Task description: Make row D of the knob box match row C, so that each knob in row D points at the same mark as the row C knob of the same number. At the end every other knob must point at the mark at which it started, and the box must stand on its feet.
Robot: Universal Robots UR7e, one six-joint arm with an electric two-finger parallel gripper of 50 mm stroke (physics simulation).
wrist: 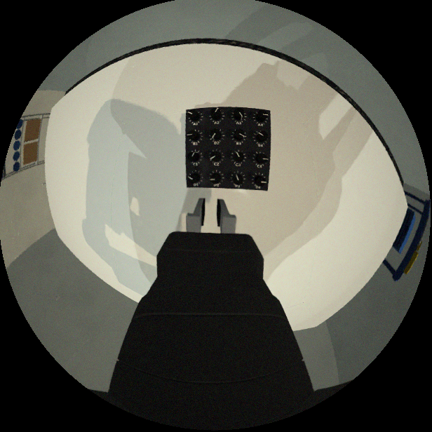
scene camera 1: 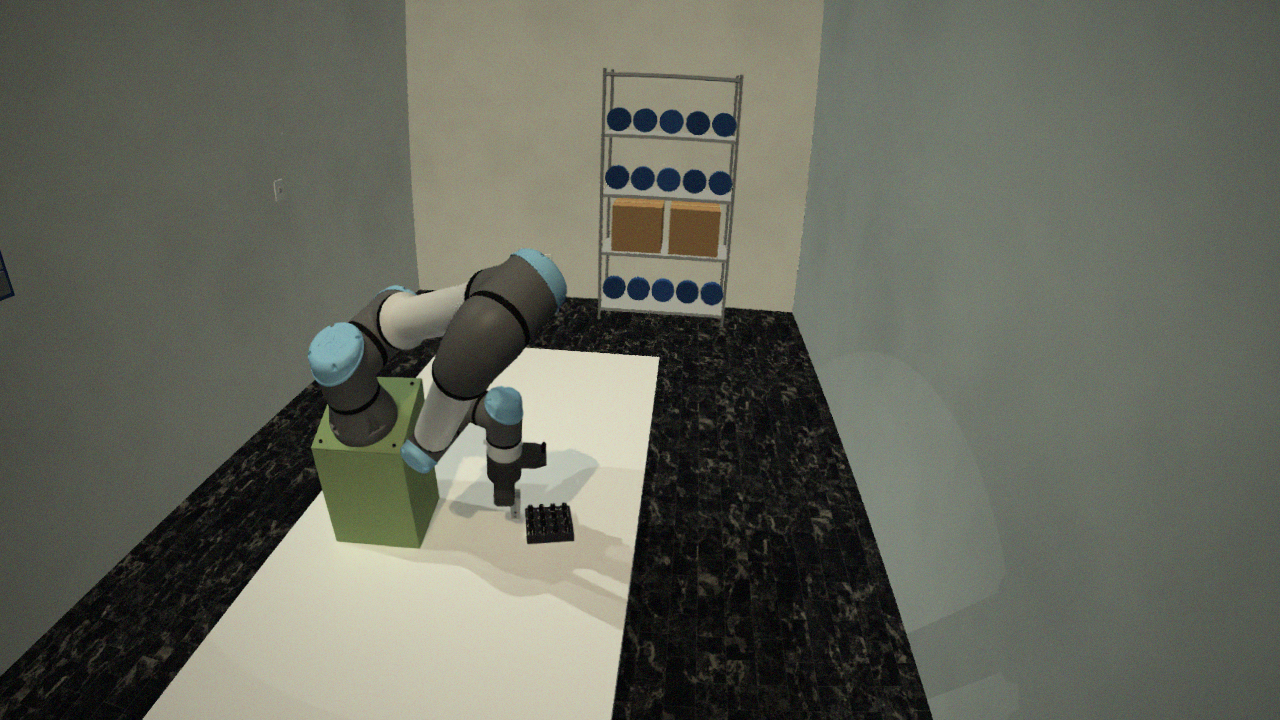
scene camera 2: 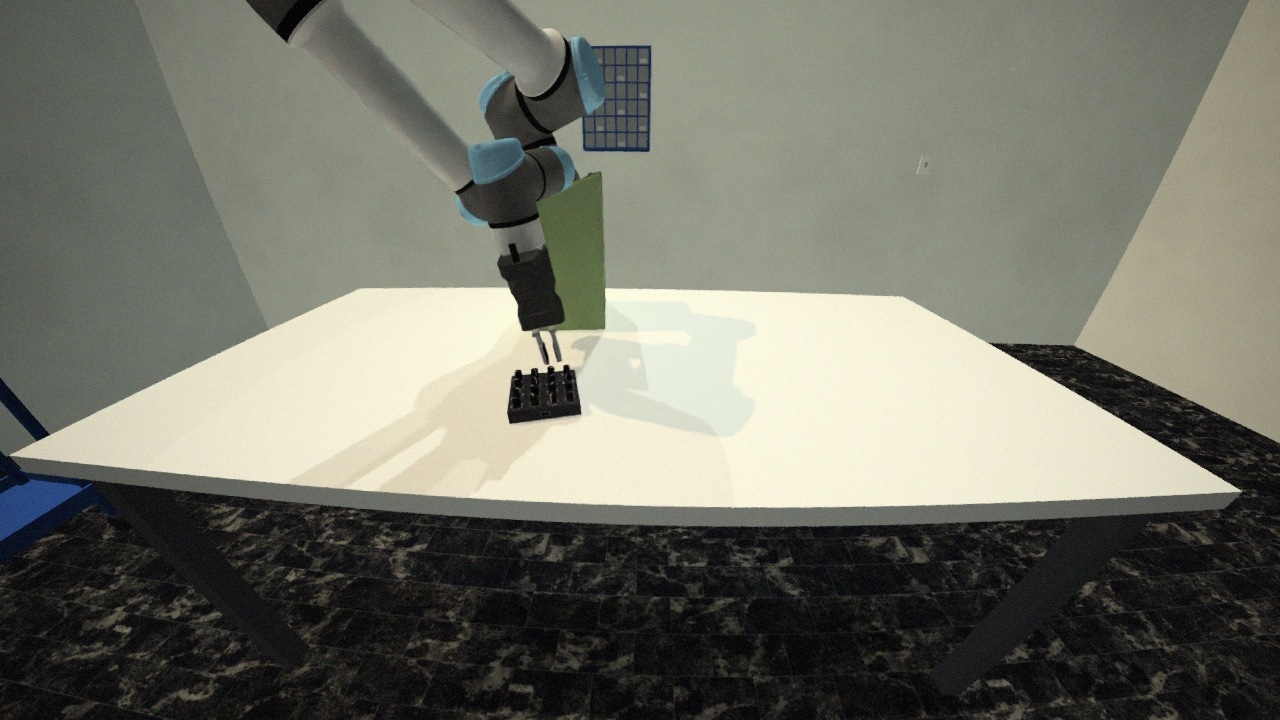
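Seen in the pictures: gripper, fingertip midpoint: (scene camera 1: 515, 514) (scene camera 2: 553, 360); arm's base, origin of the base link: (scene camera 1: 364, 418).
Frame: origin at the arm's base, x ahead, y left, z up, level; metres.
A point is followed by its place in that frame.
The black knob box (scene camera 1: 550, 538) @(z -0.279, x 0.400, y -0.044 m) (scene camera 2: 559, 412) @(z -0.282, x 0.444, y 0.036 m) (wrist: 227, 147) lies flat on the table; its feet are hidden. In the wrist view row D is nearest my gripper, with row C beyond it. Knobs C1 (wrist: 195, 157) and C3 (wrist: 238, 157) seem to point up-left, C2 (wrist: 215, 157) down-left, C4 (wrist: 261, 158) right. D1 (wrist: 194, 178) seems to point up-left, D2 (wrist: 215, 177) left, D3 (wrist: 237, 177) up-left, D4 (wrist: 259, 181) right. Exact marks are too small to tell. My gripper (scene camera 1: 515, 516) @(z -0.260, x 0.316, y 0.017 m) (scene camera 2: 552, 360) @(z -0.260, x 0.316, y 0.017 m) (wrist: 210, 206) is partly open and empty, above the table beside the row D edge.
The white table (scene camera 1: 447, 644) @(z -0.293, x 0.218, y -0.351 m) (scene camera 2: 895, 429) @(z -0.293, x 0.527, y 0.540 m) bears the box and the green pedestal (scene camera 1: 366, 492) @(z -0.140, x 0.004, y -0.077 m) (scene camera 2: 577, 259) @(z -0.129, x 0.107, y 0.059 m) under the arm. A blue cart (scene camera 2: 40, 514) shows beyond the table's left side in scene camera 2. A shelf rack (scene camera 1: 671, 77) stands at the far wall.
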